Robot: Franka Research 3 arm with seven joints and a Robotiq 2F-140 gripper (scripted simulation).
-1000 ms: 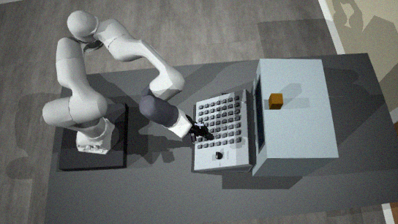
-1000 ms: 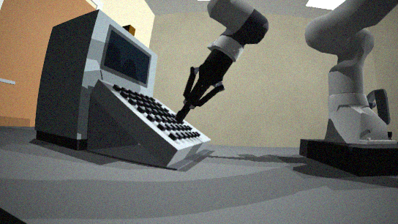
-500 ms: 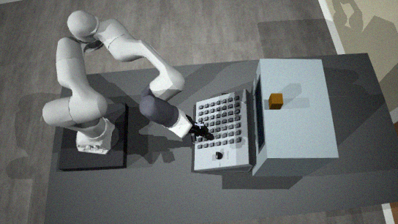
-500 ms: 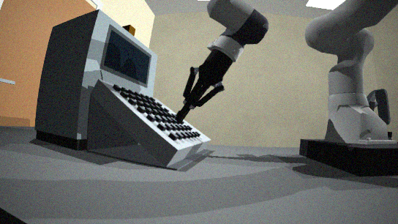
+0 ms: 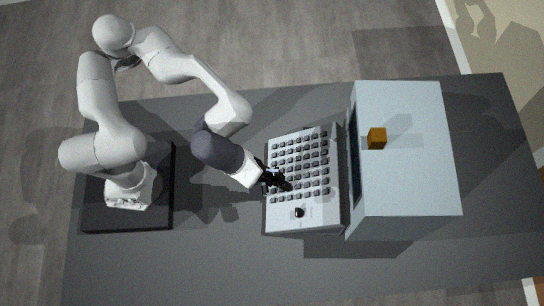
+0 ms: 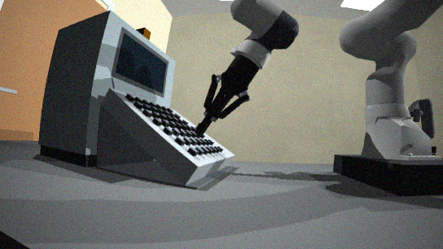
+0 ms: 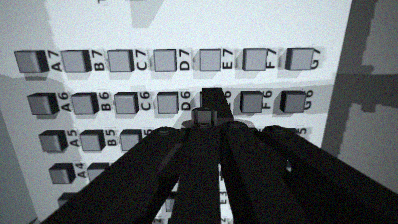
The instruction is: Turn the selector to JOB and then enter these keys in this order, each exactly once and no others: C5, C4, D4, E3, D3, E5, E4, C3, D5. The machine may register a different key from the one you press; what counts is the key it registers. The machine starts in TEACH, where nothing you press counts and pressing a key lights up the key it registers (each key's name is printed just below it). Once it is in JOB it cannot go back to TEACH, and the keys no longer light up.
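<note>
My gripper is now 20 mm short of the E6 key and 30 mm above it. The rest, counted from my hand: E5 key: 20 mm ahead, 30 mm to the left, 30 mm below; then C6 key: 80 mm ahead, 10 mm to the right, 10 mm above; then D6 key: 50 mm ahead, 10 mm to the right, 10 mm below.
</note>
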